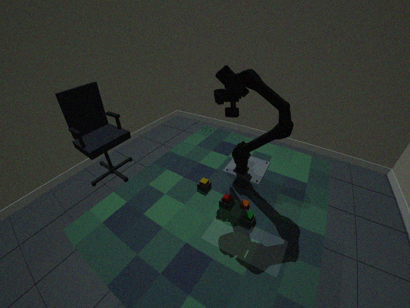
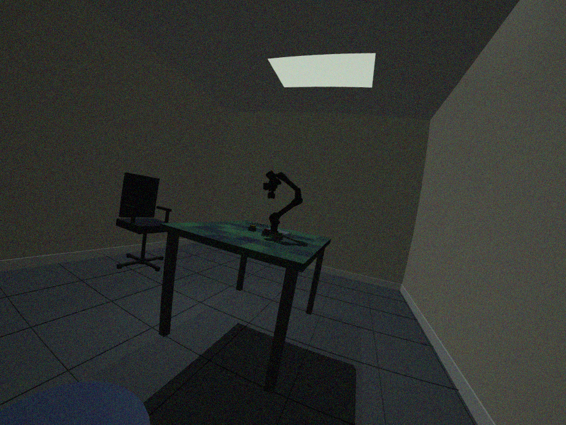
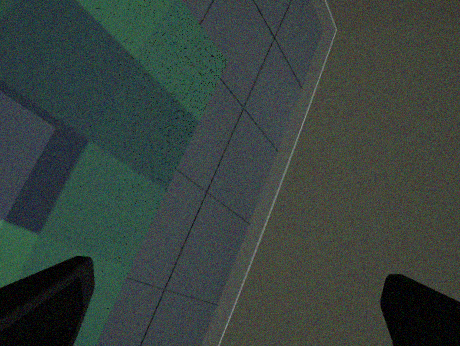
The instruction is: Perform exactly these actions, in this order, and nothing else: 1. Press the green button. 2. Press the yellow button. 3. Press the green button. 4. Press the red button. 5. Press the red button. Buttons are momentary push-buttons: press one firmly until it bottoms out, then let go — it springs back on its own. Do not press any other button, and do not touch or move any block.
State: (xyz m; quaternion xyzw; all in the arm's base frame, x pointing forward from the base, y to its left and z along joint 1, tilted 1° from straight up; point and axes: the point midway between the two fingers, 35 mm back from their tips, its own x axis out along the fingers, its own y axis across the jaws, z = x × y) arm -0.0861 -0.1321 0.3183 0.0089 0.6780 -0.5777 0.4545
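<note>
The green button lies 370 mm ahead of my gripper tip, 300 mm to the left of it and 270 mm below it. From my gripper tip the other things lie so: red button 340 mm ahead, 190 mm to the left, 270 mm below; then yellow button 310 mm ahead, 50 mm to the left, 270 mm below; then orange button 310 mm ahead, 260 mm to the left, 290 mm below.
</note>
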